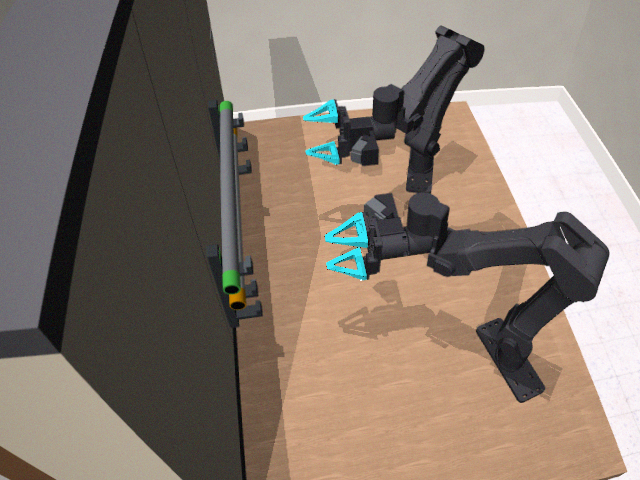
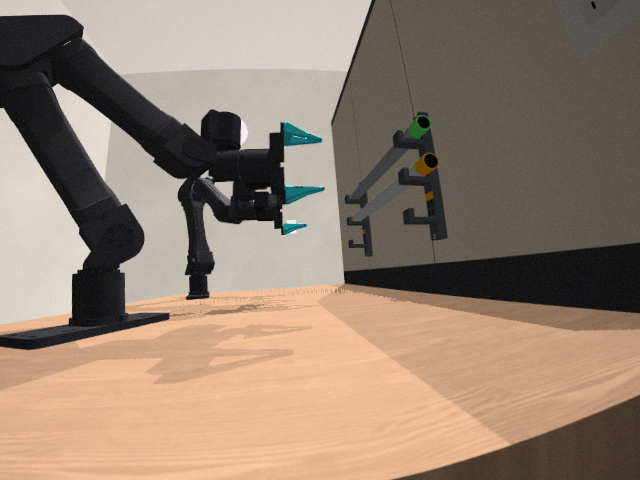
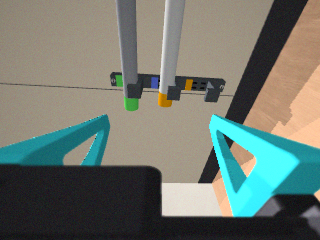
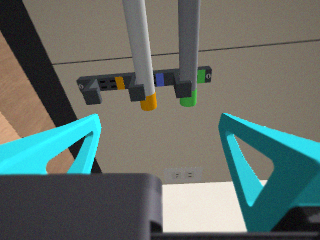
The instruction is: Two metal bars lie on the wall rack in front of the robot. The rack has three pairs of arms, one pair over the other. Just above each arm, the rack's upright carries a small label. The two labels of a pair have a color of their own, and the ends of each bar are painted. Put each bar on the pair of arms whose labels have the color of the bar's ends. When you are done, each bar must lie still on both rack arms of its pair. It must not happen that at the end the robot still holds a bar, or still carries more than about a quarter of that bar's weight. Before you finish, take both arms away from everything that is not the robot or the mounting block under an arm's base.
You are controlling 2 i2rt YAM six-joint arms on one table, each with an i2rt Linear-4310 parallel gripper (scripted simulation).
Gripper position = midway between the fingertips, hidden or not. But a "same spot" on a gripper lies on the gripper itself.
right gripper: image 1; image 2 323,164; image 4; not seen in image 3 (out of frame)
same spot on dark wall panel: (image 4: 265,85) = (image 1: 199,49)
same spot on right gripper: (image 1: 341,151) = (image 4: 52,187)
